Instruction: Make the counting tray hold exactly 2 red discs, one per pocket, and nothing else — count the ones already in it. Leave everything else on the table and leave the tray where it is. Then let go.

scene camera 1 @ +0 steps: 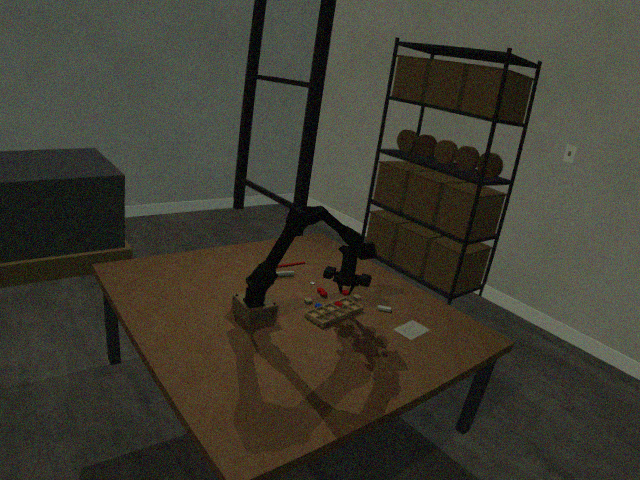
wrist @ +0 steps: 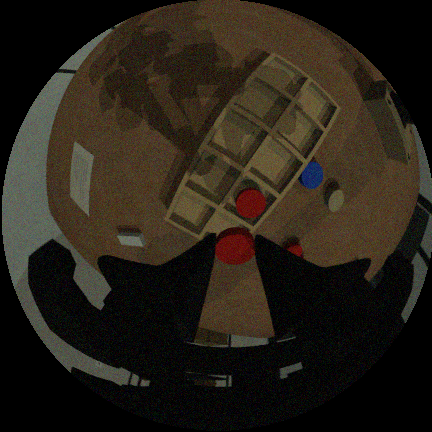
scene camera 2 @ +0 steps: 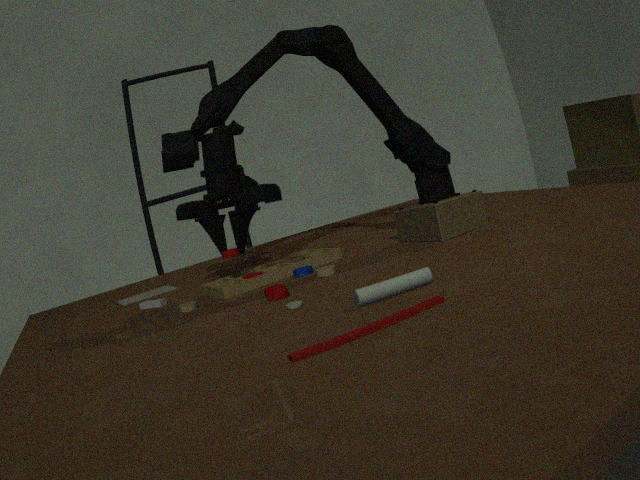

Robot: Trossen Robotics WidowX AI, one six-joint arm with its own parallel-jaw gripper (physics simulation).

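The tan counting tray (scene camera 1: 324, 324) (scene camera 2: 217, 290) (wrist: 183, 227) has two rows of pockets. One red disc (scene camera 1: 338, 303) (scene camera 2: 253, 275) (wrist: 251, 203) sits in it, in the second pocket from the near end in the wrist view, in the row beside the blue disc. My gripper (scene camera 1: 345, 290) (scene camera 2: 232, 251) (wrist: 234, 238) is shut on another red disc (scene camera 1: 345, 292) (scene camera 2: 230, 253) (wrist: 235, 246), held above the tray's end, apart from it. The fingers partly hide that end. More red discs (scene camera 1: 322, 292) (scene camera 2: 276, 292) (wrist: 295, 250) lie on the table beside the tray.
A blue disc (scene camera 1: 318, 305) (scene camera 2: 302, 271) (wrist: 312, 175) and a pale disc (scene camera 1: 308, 301) (scene camera 2: 325, 270) (wrist: 336, 200) lie beside the tray. A white block (scene camera 1: 384, 308) (wrist: 131, 239), a paper square (scene camera 1: 412, 329) (wrist: 81, 177), a white cylinder (scene camera 2: 393, 285) and a red rod (scene camera 2: 367, 328) lie farther out.
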